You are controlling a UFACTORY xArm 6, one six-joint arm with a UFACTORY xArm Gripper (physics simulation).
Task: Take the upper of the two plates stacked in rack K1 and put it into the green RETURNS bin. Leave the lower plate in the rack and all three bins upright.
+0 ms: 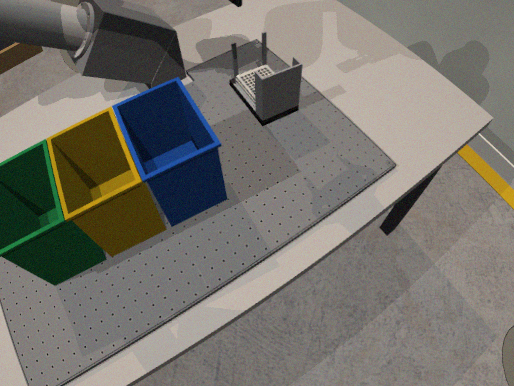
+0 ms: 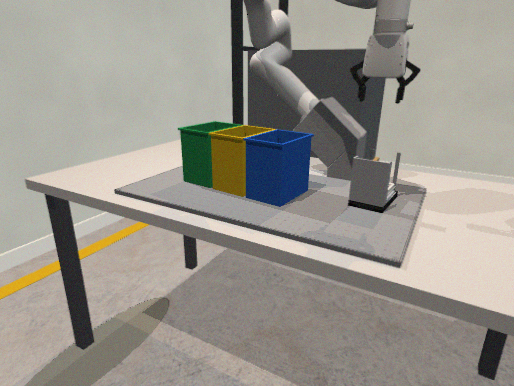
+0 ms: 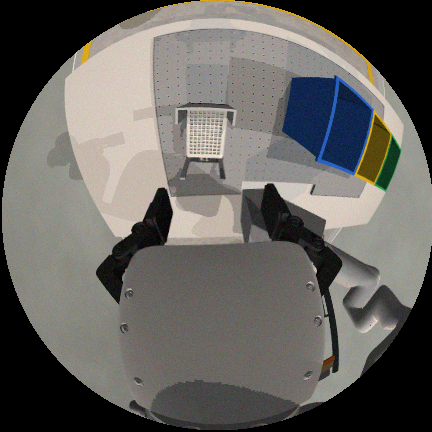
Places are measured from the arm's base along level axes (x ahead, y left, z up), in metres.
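Pixels of known places: gripper, fingertip midpoint: point(image 2: 379, 102) point(image 3: 215, 197); arm's base, link origin: point(image 1: 81, 30) point(image 2: 312, 113).
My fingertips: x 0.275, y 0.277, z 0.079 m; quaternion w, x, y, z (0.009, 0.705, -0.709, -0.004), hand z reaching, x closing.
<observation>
Ahead of a thing's pixels: the offset from my fingertips to its top centre.
Rack K1 @[dx -0.010, dy +0.018, dz -0.143 m] point(image 1: 280, 92) point(image 2: 370, 180) is grey, with a tall panel and thin posts on a black base. The upper plate @[dx +0.000, dy +0.017, dz -0.235 m] point(image 1: 254, 77) point(image 3: 206, 134), white with a grid of wells, lies flat in it; the lower plate is mostly hidden beneath. The green bin @[dx +0.045, dy -0.513, dz -0.103 m] point(image 1: 57, 255) point(image 2: 196, 157) point(image 3: 389, 165) stands upright at the far end of the bin row from the rack. My gripper point(image 2: 380, 101) point(image 3: 215, 197) is open and empty, high above the rack's side of the table, and does not touch the rack.
The yellow bin @[dx +0.061, dy -0.382, dz -0.103 m] point(image 1: 125, 220) point(image 2: 229, 165) point(image 3: 374, 150) and the blue bin @[dx +0.077, dy -0.251, dz -0.103 m] point(image 1: 195, 185) point(image 2: 277, 172) point(image 3: 310, 110) stand upright beside the green one, the blue nearest the rack. A dark grey angular block point(image 1: 132, 47) point(image 2: 332, 132) at the arm's base stands behind the bins and rack.
</observation>
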